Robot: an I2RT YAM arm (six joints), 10 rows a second.
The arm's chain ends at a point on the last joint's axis. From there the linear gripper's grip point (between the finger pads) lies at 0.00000 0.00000 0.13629 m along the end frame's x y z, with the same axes.
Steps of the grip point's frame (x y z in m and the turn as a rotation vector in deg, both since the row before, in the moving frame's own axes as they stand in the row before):
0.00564, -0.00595, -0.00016, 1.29, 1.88, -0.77
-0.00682, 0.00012, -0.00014, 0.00, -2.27, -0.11
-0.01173, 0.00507, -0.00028, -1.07, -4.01, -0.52
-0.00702, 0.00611, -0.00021, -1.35, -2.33, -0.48
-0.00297, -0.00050, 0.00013, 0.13, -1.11, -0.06
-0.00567, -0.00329, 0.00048, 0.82, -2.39, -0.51
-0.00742, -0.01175, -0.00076, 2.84, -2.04, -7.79
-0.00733, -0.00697, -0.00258, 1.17, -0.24, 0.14
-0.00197, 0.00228, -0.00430, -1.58, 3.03, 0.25
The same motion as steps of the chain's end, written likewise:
0.00119, -0.00285, -0.00005, 1.29, 1.88, -0.77
-0.00142, 0.00011, -0.00003, 0.00, -2.27, -0.11
-0.00221, 0.00248, 0.00008, -1.07, -4.01, -0.52
-0.00149, 0.00288, -0.00006, -1.35, -2.33, -0.48
-0.00033, -0.00019, 0.00016, 0.13, -1.11, -0.06
0.00002, -0.00137, 0.00061, 0.82, -2.39, -0.51
-0.00213, -0.00535, -0.00051, 2.84, -2.04, -7.79
-0.00676, -0.00419, -0.00255, 1.17, -0.24, 0.14
-0.00916, -0.00149, -0.00406, -1.58, 3.03, 0.25

